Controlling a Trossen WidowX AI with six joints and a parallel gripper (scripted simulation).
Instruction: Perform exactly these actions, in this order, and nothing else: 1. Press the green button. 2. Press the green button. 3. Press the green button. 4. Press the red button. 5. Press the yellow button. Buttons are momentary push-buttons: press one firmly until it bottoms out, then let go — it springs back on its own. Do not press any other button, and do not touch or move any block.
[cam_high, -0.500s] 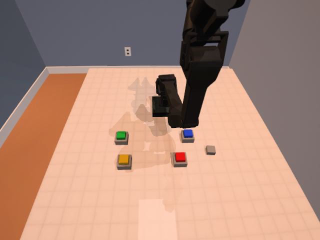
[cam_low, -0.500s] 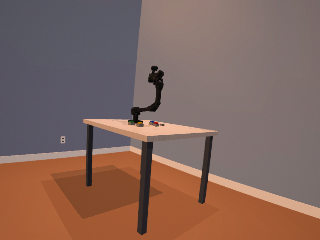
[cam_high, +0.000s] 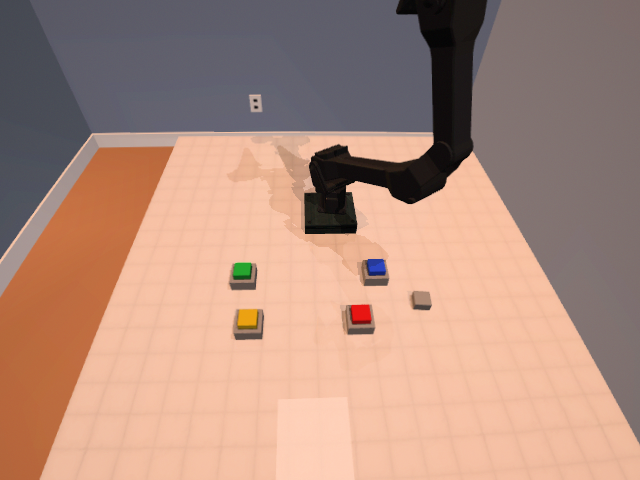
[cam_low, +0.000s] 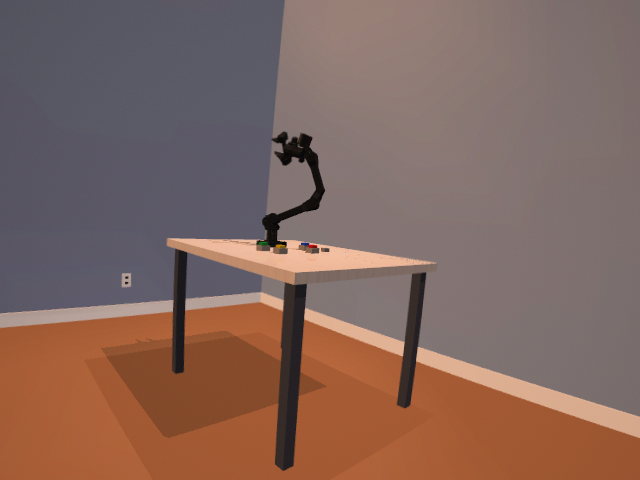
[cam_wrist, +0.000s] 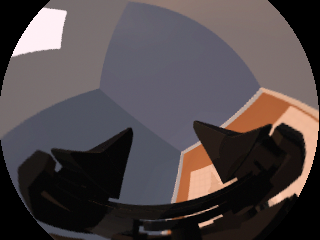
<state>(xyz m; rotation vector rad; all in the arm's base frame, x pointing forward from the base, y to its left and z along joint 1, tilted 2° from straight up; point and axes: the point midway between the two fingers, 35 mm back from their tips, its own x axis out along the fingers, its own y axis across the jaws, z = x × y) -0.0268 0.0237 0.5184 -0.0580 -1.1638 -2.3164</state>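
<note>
Right now the green button is 520 mm below my gripper tip, 290 mm ahead of it and 150 mm to the right of it. From my gripper tip the other things lie so: red button (520 mm below, 360 mm ahead, 80 mm to the left); then blue button (520 mm below, 250 mm ahead, 110 mm to the left); then small grey block (540 mm below, 300 mm ahead, 200 mm to the left).
</note>
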